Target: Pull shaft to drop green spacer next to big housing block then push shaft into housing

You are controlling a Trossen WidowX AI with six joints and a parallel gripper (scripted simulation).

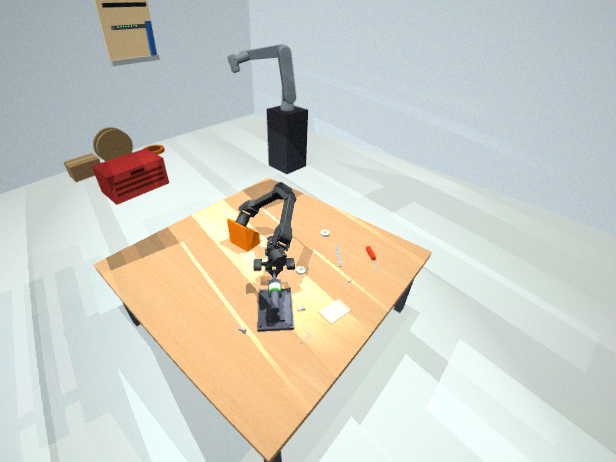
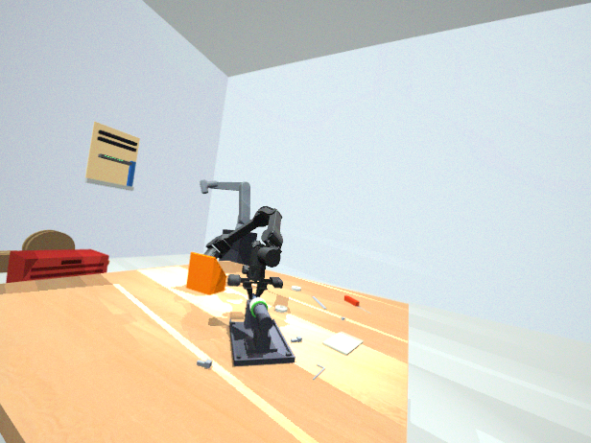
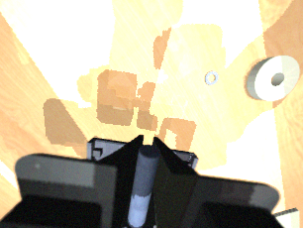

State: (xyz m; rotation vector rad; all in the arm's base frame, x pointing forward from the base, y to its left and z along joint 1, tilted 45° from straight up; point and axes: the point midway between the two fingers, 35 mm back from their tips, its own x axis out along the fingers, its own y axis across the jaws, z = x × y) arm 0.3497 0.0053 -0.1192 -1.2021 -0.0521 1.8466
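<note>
The grey-blue shaft lies 50 mm to the right of my gripper tip, 50 mm ahead of it and 30 mm above it. The rest, counted from my gripper tip: grey plate: 310 mm ahead, 80 mm to the left, 40 mm below; then white disc: 470 mm to the left, 90 mm behind, 40 mm below; then green spacer: 90 mm ahead, 80 mm to the right, 30 mm above.
</note>
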